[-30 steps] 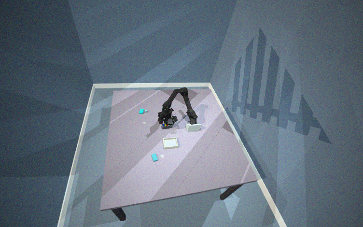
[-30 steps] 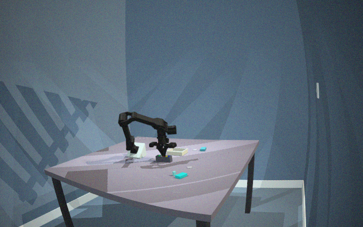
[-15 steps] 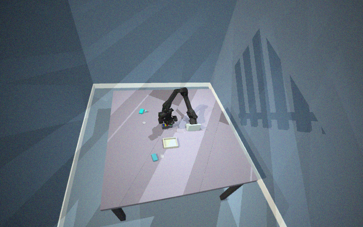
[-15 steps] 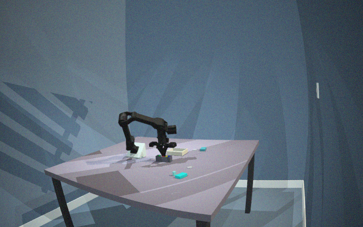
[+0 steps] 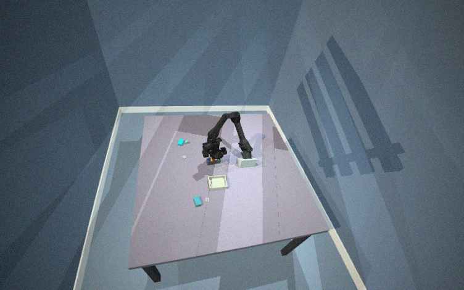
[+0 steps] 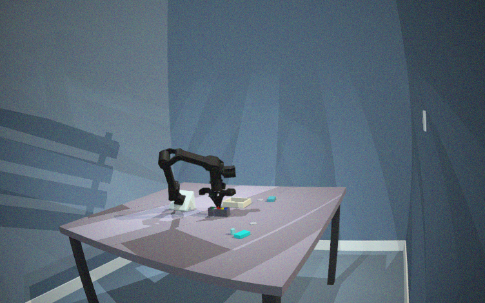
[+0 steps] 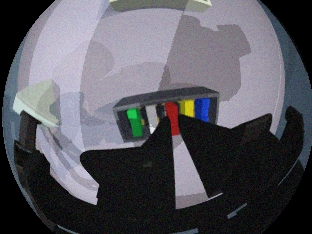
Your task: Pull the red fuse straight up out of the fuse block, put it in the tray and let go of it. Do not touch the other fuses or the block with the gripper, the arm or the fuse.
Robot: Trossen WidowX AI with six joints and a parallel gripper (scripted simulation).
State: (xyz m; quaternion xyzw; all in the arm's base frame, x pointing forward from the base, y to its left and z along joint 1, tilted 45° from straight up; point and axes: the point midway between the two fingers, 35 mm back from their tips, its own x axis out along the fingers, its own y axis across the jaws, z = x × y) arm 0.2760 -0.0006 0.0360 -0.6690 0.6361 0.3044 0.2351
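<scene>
Now: gripper tip 200 mm to the right of the tray and 40 mm above it. Also, from my gripper tip: red fuse: 10 mm below.
</scene>
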